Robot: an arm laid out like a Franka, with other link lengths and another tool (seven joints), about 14 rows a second.
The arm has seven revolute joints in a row. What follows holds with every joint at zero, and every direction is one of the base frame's. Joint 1 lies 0.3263 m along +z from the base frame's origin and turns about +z. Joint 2 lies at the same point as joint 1 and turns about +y. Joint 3 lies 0.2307 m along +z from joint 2 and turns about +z. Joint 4 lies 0.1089 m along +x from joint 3 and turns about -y. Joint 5 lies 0.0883 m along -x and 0.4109 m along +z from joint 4 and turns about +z. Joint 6 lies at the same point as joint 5 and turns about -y. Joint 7 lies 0.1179 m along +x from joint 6 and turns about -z. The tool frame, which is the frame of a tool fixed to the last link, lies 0.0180 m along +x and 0.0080 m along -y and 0.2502 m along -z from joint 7; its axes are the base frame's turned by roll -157.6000, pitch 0.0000 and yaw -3.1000 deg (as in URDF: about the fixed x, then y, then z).
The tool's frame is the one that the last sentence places.
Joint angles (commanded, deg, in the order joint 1, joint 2, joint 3, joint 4, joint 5, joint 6, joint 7), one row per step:
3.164, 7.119, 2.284, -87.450, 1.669, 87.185, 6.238
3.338, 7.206, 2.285, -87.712, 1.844, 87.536, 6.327
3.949, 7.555, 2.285, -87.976, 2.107, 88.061, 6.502
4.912, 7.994, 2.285, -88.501, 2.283, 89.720, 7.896
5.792, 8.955, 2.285, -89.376, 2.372, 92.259, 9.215
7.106, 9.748, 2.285, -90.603, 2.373, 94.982, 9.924
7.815, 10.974, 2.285, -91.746, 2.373, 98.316, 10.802
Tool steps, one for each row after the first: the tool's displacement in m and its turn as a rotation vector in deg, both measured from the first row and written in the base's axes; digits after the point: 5 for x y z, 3 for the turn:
0.00039, 0.00279, -0.00274, 0.165, 0.017, 0.061
0.00097, 0.01098, -0.00820, 0.405, 0.138, 0.455
0.00498, 0.02285, -0.01503, 0.490, -0.491, -0.049
0.01124, 0.03379, -0.02952, 0.538, -1.132, -0.599
0.01561, 0.04964, -0.04498, 0.592, -1.797, -0.108
0.02300, 0.05888, -0.06364, 0.690, -2.714, -0.421

